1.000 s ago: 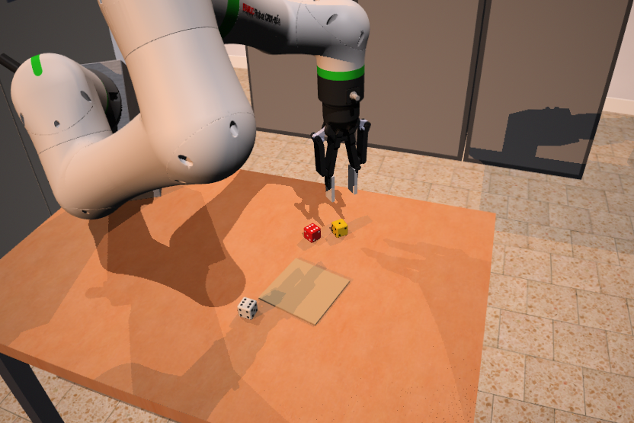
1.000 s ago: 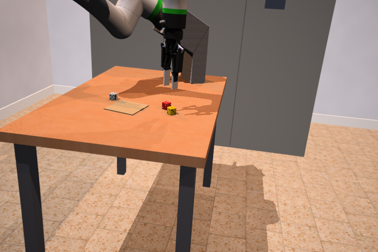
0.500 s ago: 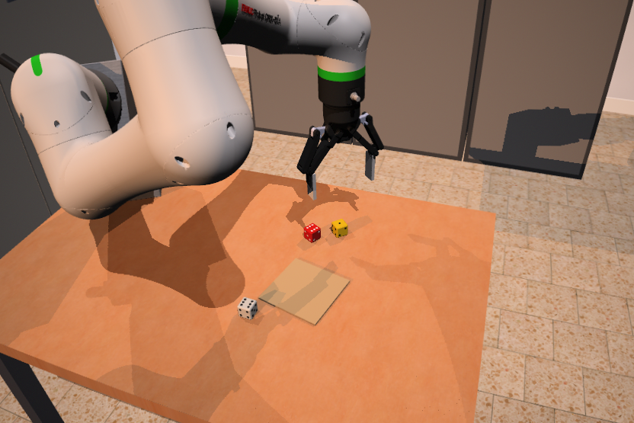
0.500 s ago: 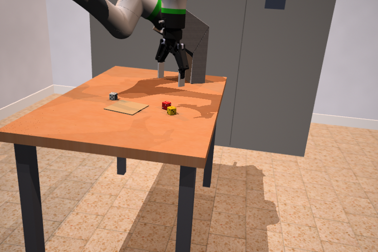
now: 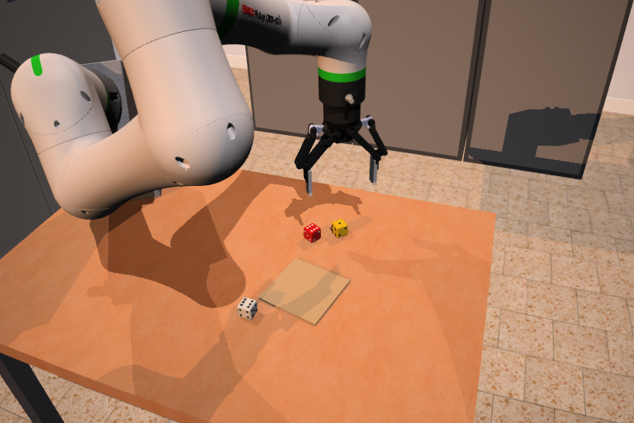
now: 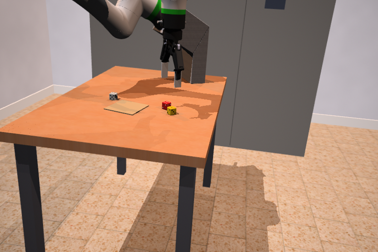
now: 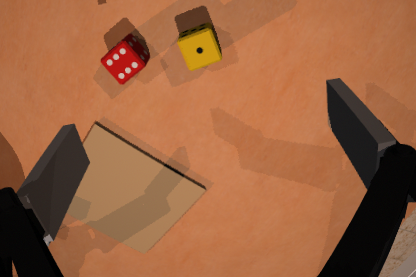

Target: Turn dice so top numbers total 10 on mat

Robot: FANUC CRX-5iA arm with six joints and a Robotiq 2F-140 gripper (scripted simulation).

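Now: the yellow die 1 cm behind my hand, 1 cm to the left of it and 13 cm below it. Also, from my hand: white die 15 cm behind, 27 cm to the right, 13 cm below; then tan mat 5 cm behind, 19 cm to the right, 15 cm below; then red die 7 cm behind, 2 cm to the right, 13 cm below.
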